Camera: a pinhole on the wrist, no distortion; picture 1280 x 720 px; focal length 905.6 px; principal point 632.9 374.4 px. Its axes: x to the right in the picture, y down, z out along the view. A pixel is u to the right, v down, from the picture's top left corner.
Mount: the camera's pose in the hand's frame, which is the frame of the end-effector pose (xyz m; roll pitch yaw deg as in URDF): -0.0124 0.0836 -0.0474 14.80 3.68 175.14
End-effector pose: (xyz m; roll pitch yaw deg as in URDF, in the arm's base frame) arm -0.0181 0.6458 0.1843 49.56 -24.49 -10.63
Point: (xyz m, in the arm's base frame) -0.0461 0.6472 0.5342
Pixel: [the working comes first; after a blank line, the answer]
In the camera's frame: -0.1344 -0.1044 0.2926

216.8 51.3
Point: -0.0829 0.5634 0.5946
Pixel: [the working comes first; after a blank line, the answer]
In the camera's frame: -0.1484 -0.0681 0.3951

292.8 218.3
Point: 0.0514 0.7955 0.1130
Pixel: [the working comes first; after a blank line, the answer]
In the camera's frame: -0.0151 0.0060 -0.1346

behind the camera
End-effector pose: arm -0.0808 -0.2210 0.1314 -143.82 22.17 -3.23
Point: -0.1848 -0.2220 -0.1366
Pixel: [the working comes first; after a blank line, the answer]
In the camera's frame: -0.0273 -0.0196 0.2887

547.4 312.9
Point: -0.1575 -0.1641 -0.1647
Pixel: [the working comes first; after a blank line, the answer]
In the camera's frame: -0.0662 0.0260 0.3245

448.1 447.0
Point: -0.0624 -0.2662 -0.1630
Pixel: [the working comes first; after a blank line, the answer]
In the camera's frame: -0.1480 -0.0583 0.2492

95.1 162.6
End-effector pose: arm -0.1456 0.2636 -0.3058 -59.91 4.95 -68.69
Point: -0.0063 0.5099 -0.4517
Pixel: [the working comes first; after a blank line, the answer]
In the camera's frame: 0.1563 -0.1042 0.2002

outside the picture
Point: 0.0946 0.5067 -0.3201
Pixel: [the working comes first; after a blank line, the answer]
In the camera's frame: 0.1129 -0.0021 0.3235

948.9 368.5
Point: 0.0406 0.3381 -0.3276
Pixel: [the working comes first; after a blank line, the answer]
In the camera's frame: -0.0229 0.0178 0.2114

534.7 450.6
